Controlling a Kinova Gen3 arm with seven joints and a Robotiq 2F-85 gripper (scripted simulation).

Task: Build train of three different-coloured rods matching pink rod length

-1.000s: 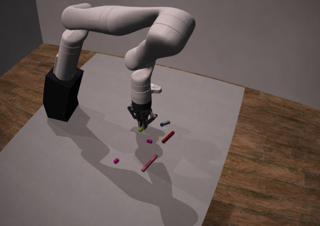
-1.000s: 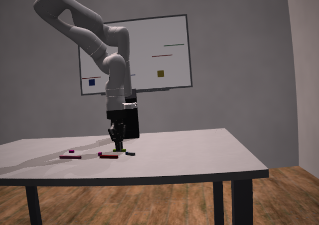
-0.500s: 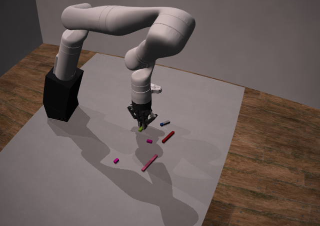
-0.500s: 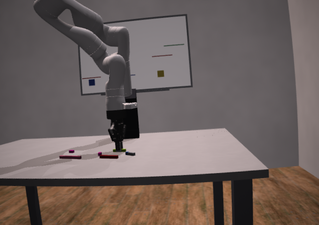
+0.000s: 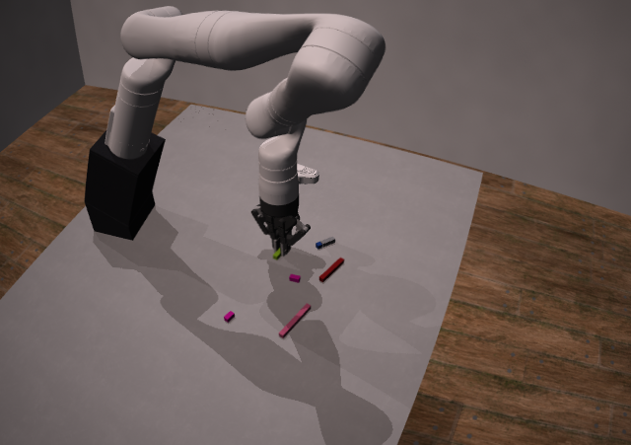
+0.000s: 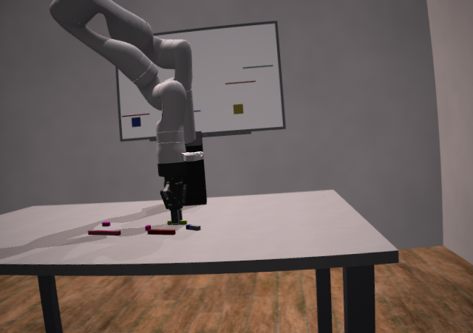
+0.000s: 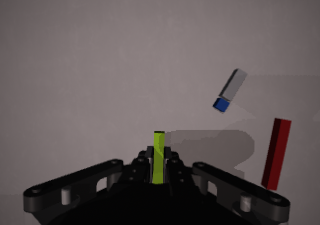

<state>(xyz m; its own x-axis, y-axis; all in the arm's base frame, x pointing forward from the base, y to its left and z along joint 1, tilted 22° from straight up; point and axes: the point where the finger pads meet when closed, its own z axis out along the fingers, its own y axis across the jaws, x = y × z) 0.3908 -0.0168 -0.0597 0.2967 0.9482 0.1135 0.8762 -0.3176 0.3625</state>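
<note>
The grey rod is 90 mm ahead of my hand, 50 mm to the left of it and 10 mm below it. Also, from my hand: lime rod (10 mm below); blue rod (70 mm ahead, 30 mm to the left, 10 mm below); red rod (110 mm ahead, 30 mm to the right, 10 mm below).
</note>
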